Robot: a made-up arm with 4 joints. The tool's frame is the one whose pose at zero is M. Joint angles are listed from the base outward.
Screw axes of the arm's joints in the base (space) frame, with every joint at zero. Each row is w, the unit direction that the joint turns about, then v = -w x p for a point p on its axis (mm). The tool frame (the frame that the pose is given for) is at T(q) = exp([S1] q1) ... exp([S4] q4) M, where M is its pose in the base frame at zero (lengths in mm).
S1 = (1, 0, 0, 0, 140, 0)
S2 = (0, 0, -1, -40, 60, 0)
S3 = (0, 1, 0, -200, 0, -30)
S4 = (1, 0, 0, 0, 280, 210)
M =
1 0 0 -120
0 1 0 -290
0 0 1 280
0 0 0 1
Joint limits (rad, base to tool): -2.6..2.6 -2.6..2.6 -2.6..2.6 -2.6..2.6
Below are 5 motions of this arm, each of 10 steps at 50 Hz.
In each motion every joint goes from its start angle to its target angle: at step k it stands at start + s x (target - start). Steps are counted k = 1, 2, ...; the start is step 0. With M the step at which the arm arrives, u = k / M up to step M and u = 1 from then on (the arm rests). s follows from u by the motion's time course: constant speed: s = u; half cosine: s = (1 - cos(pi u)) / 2; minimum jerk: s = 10 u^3 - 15 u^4 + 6 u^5.
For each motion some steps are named. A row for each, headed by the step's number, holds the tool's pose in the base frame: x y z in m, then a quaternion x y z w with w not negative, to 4 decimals.
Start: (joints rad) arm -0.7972 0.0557 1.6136 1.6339
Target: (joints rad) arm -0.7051 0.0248 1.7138 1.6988
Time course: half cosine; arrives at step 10
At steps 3, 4, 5, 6, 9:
3: -0.0360 -0.0369 0.3867 0.3043 0.2397 -0.6886 0.6130
4: -0.0336 -0.0399 0.3860 0.3075 0.2441 -0.6921 0.6057
5: -0.0310 -0.0433 0.3851 0.3108 0.2491 -0.6959 0.5975
6: -0.0283 -0.0466 0.3841 0.3140 0.2540 -0.6997 0.5894
9: -0.0229 -0.0536 0.3819 0.3199 0.2641 -0.7073 0.5724

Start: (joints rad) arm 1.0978 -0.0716 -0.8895 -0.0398
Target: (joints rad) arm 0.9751 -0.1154 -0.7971 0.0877
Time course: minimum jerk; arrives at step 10
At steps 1, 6, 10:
1: -0.1270 -0.1767 -0.1113 0.4687 -0.3797 -0.2036 0.7712
6: -0.1125 -0.2020 -0.0985 0.4805 -0.3767 -0.1453 0.7786
10: -0.1058 -0.2132 -0.0914 0.4855 -0.3727 -0.1183 0.7819

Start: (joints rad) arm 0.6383 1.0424 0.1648 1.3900
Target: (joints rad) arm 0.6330 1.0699 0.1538 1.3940
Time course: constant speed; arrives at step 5
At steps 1, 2, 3, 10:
1: -0.2582 0.0053 0.2383 0.7541 -0.1181 -0.4895 0.4216
2: -0.2580 0.0070 0.2392 0.7528 -0.1204 -0.4913 0.4213
3: -0.2579 0.0087 0.2401 0.7514 -0.1227 -0.4930 0.4210
10: -0.2575 0.0120 0.2419 0.7487 -0.1274 -0.4965 0.4204

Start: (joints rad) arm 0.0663 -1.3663 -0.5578 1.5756
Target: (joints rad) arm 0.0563 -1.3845 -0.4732 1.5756
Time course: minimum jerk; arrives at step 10
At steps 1, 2, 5, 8, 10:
1: 0.2707 -0.1740 0.1409 0.6639 0.2605 0.5882 0.3812
2: 0.2708 -0.1740 0.1413 0.6632 0.2623 0.5876 0.3823
5: 0.2722 -0.1742 0.1450 0.6561 0.2784 0.5814 0.3925
8: 0.2736 -0.1742 0.1487 0.6486 0.2944 0.5750 0.4025
10: 0.2738 -0.1742 0.1492 0.6476 0.2965 0.5742 0.4038

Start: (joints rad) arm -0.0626 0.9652 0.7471 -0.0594
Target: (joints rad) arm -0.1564 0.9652 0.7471 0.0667
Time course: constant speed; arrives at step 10
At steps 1, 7, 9, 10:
1: -0.2677 -0.0530 0.3269 0.1201 0.3178 -0.4361 0.8333
7: -0.2701 -0.0397 0.3247 0.1282 0.2883 -0.4561 0.8321
9: -0.2708 -0.0352 0.3238 0.1309 0.2782 -0.4623 0.8317
10: -0.2711 -0.0330 0.3233 0.1322 0.2731 -0.4654 0.8315

